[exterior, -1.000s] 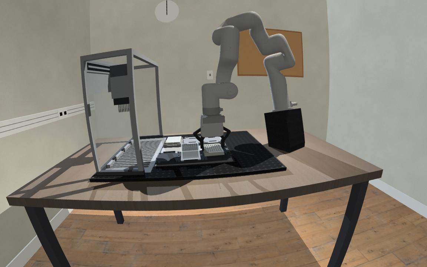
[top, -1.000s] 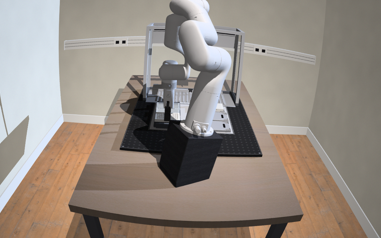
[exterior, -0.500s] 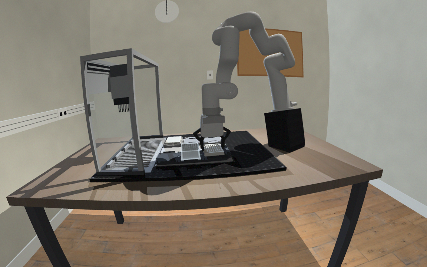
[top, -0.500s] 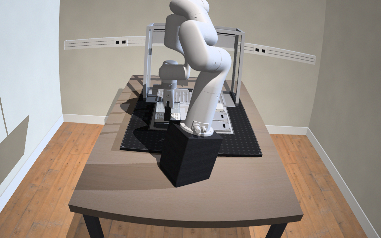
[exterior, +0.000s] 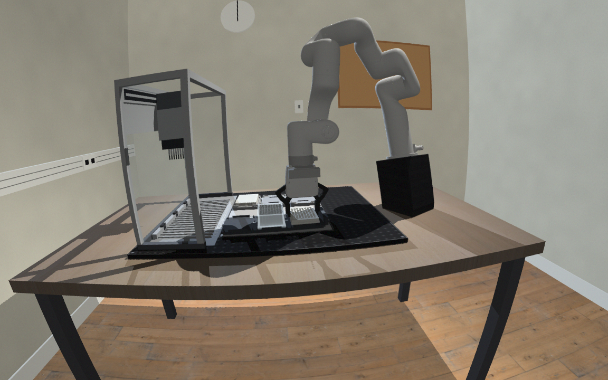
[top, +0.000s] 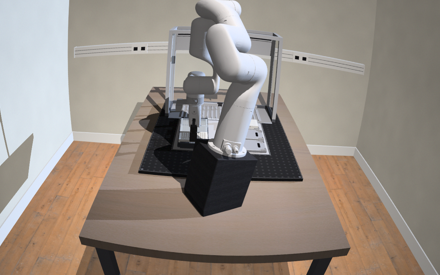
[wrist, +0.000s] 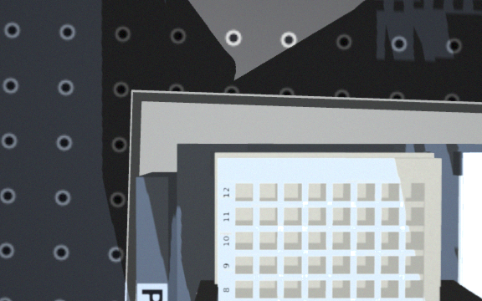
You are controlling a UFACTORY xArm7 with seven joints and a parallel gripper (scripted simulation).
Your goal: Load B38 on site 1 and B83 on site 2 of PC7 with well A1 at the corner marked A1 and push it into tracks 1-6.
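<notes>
My gripper is now 10 cm short of the plate carrier PC7, 2 cm above it and 1 cm to the left of it. From my hand the other things lie so: 96-well plate B38: 1 cm below; nest S1: 25 cm to the right, 4 cm behind, 3 cm below; nest S2: 26 cm to the right, 7 cm ahead, 3 cm below.
</notes>
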